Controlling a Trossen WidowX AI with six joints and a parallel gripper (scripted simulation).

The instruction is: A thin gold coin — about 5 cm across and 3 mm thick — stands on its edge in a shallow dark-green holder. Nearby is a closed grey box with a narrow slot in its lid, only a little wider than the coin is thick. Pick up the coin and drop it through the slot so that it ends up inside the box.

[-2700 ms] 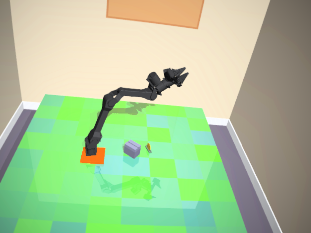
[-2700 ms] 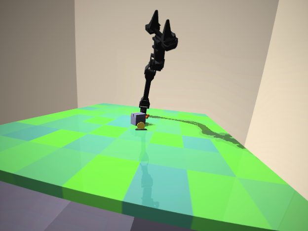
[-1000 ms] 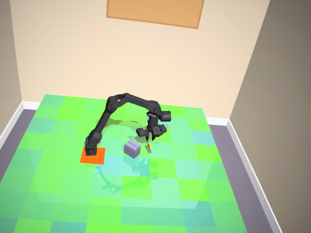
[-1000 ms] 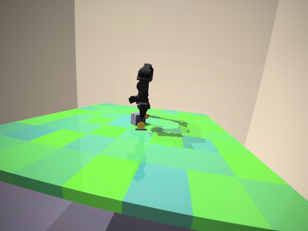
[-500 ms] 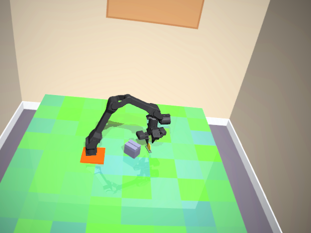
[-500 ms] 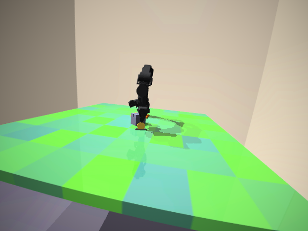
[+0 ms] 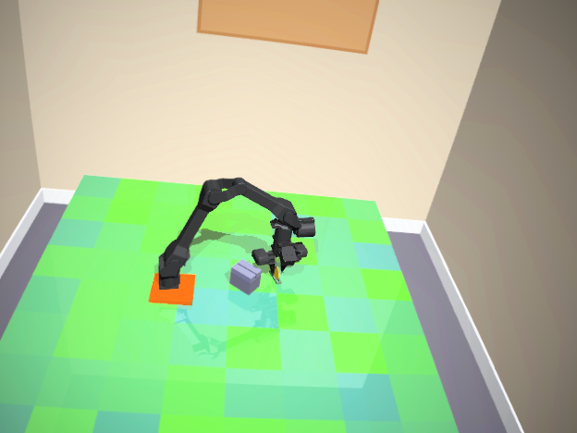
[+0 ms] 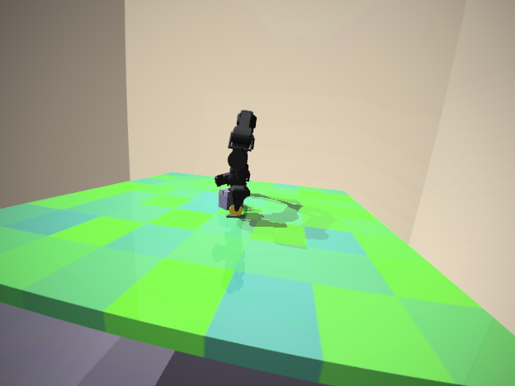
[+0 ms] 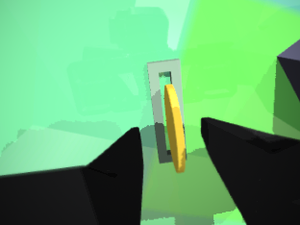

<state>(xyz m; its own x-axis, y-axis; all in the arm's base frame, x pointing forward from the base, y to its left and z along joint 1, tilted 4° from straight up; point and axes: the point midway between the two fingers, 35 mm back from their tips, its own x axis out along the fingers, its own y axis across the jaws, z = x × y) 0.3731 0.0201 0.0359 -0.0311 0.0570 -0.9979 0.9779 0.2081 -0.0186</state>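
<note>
Now: gripper tip right at the gold coin.
</note>
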